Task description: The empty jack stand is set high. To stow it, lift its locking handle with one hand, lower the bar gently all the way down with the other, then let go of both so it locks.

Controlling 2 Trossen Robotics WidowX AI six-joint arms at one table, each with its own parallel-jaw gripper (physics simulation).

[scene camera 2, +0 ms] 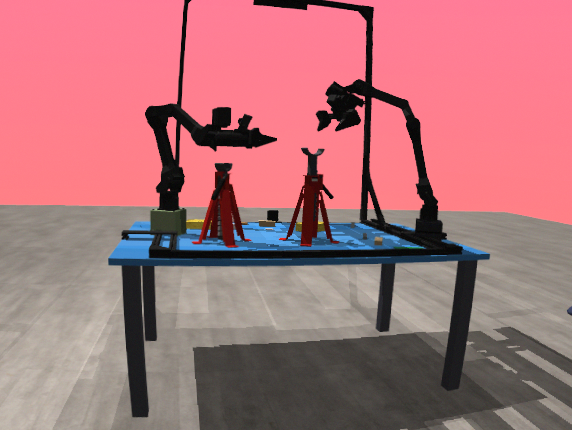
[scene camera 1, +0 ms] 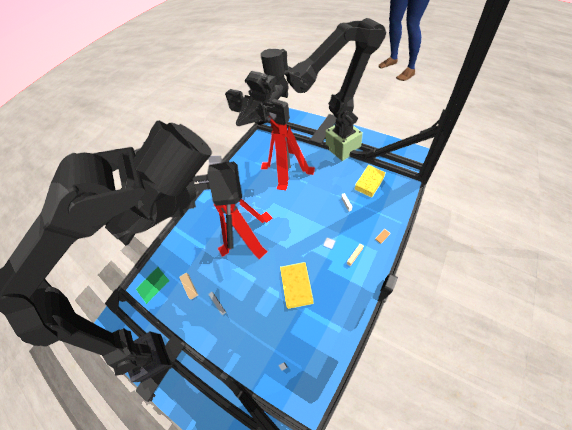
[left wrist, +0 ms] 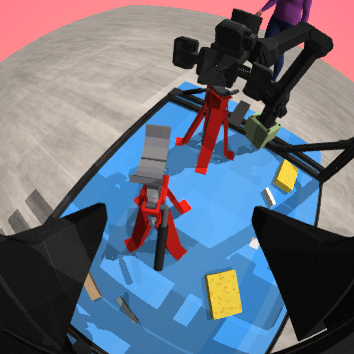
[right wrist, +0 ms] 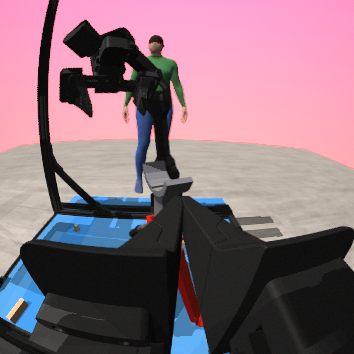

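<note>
The high-set jack stand, red (scene camera 1: 248, 239) (scene camera 2: 313, 210) (left wrist: 174, 242), stands upright with its grey bar and forked saddle (scene camera 2: 312, 152) (left wrist: 156, 150) (right wrist: 167, 184) raised. Its black locking handle (scene camera 1: 229, 230) (scene camera 2: 327, 192) (left wrist: 159, 245) slants downward. My left gripper (scene camera 2: 331, 126) (left wrist: 181, 213) is open and empty, above the saddle and a little to its right in scene camera 2. My right gripper (scene camera 2: 275, 139) (right wrist: 180, 203) is shut and empty, slightly above saddle height and to the saddle's left in scene camera 2. Neither gripper touches the stand. In the right wrist view the fingers hide most of it.
A second red jack stand (scene camera 1: 282, 160) (scene camera 2: 226, 215) (left wrist: 210, 130), its bar low, stands beneath the right arm. Two yellow sponges (scene camera 1: 297, 285) (scene camera 1: 370, 181), a green piece (scene camera 1: 152, 285) and several small blocks lie on the blue table. A black frame (scene camera 2: 369, 115) rises at the table's edge.
</note>
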